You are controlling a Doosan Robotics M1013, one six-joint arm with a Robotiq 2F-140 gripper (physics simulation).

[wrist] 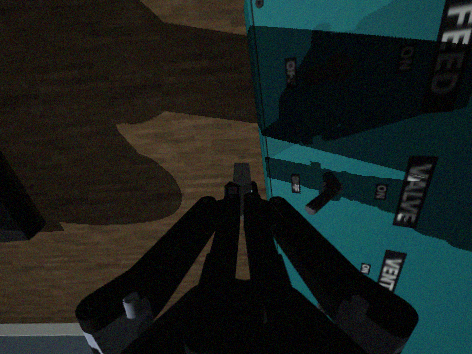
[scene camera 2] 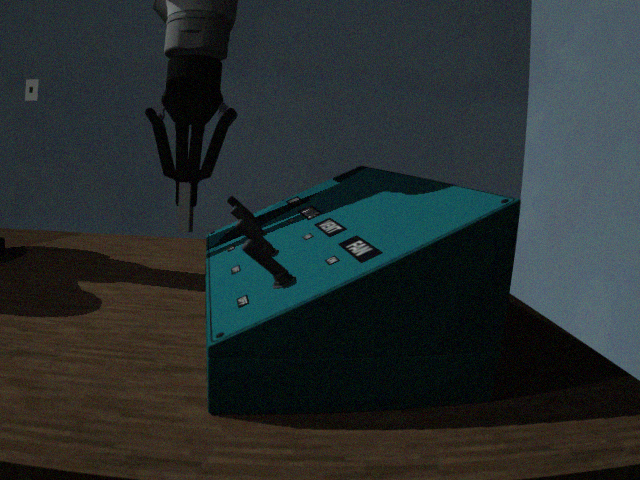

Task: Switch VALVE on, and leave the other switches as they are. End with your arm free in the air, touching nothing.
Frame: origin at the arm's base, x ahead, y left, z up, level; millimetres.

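Seen in the pictures: gripper, between the fingertips: (wrist: 241, 174) (scene camera 2: 185, 231).
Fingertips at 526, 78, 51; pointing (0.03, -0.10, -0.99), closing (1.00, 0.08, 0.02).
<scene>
Offsets run from my fingertips to a thing's top centre, as dx, dy, dz. "*": to the spot under its first point. Level surfaces: height alone.
The VALVE switch @[* +89, -3, +18] (wrist: 326, 191) is a dark lever between its OFF label @[* +67, -14, -14] (wrist: 295, 183) and ON label @[* +141, +6, +25] (wrist: 381, 191); its tip leans toward the OFF side. The VALVE name plate (scene camera 2: 310, 212) (wrist: 415, 192) is beyond the ON label. In the scene view the dark levers @[+115, -126, +41] (scene camera 2: 258, 242) overlap in a row and are hard to tell apart. My gripper (scene camera 2: 185, 219) (wrist: 241, 174) is shut and empty, pointing down. It hangs in the air just off the low edge of the teal panel box @[* +274, -192, +64] (scene camera 2: 413, 217) (wrist: 440, 300), on the OFF side of VALVE, touching nothing.
The FEED plate @[* +129, +145, +36] (scene camera 2: 293, 200) (wrist: 450, 60) lies on one side of VALVE, its switch lost in shadow. The VENT plate (scene camera 2: 330, 226) (wrist: 391, 270) and FAN plate (scene camera 2: 360, 248) lie on the other side. The box stands on a wooden table @[dz -90] (scene camera 2: 118, 372) (wrist: 210, 150), near a pale wall (scene camera 2: 584, 180).
</scene>
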